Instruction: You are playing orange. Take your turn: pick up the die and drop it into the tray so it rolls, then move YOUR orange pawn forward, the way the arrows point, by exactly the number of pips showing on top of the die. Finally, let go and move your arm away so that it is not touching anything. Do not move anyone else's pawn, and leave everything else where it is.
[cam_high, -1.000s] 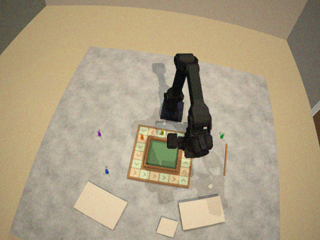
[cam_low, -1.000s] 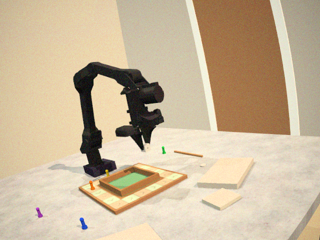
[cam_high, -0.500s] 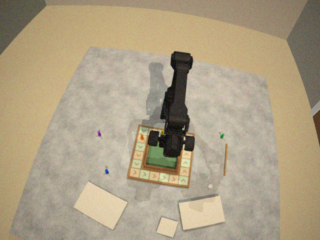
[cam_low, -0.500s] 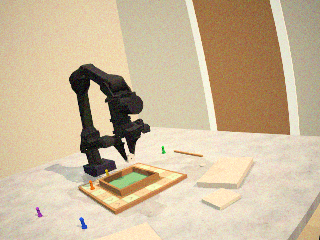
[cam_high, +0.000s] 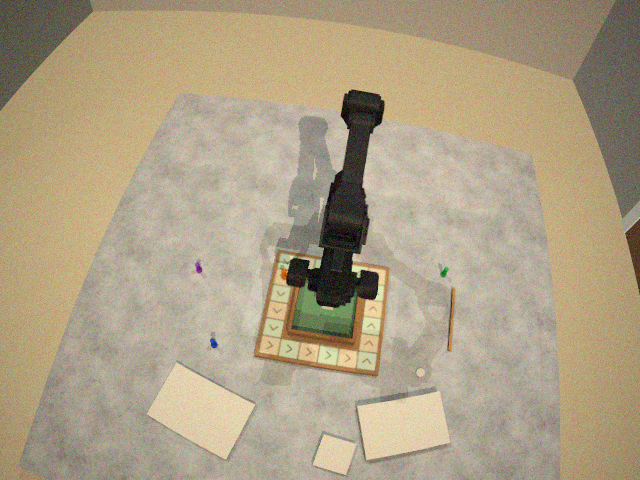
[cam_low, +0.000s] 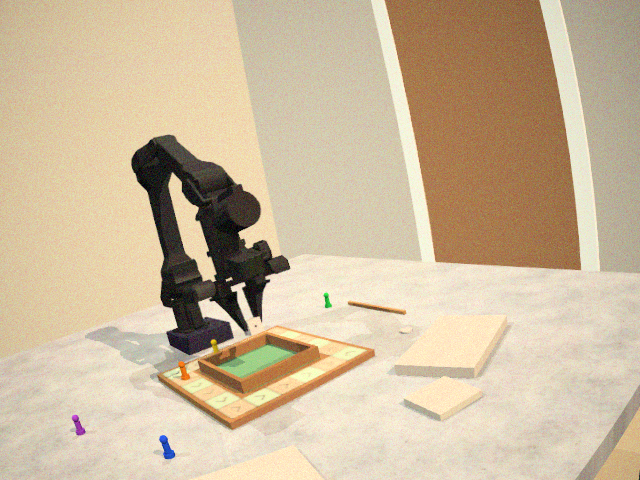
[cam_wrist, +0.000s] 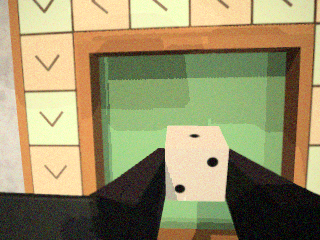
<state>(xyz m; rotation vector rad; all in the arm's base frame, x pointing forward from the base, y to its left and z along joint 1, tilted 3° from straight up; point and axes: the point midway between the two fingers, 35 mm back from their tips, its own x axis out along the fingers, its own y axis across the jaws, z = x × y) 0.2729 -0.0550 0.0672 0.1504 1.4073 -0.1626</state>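
My gripper tip is 100 mm past the orange pawn, 100 mm to the left of it and 60 mm above it. From my gripper tip the other things lie so: white die (right at my gripper tip); then green tray (10 mm behind, 80 mm below); then yellow pawn (130 mm behind, 60 mm below).
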